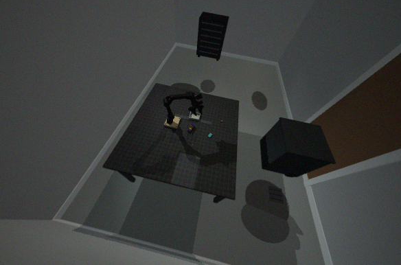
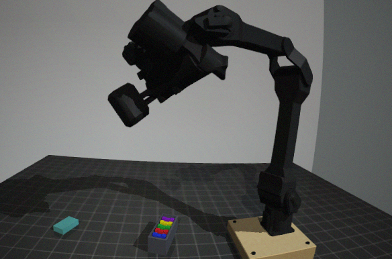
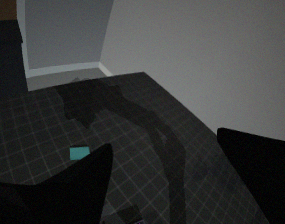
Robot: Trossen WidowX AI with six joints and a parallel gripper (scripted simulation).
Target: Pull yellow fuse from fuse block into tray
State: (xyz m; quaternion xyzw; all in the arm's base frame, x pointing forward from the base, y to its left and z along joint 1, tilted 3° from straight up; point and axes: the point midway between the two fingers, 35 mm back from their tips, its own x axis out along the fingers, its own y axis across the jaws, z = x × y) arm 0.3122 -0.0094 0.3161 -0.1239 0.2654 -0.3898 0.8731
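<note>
Right now the yellow fuse is 8 cm behind my gripper tip, 1 cm to the right of it and 29 cm below it.
</note>
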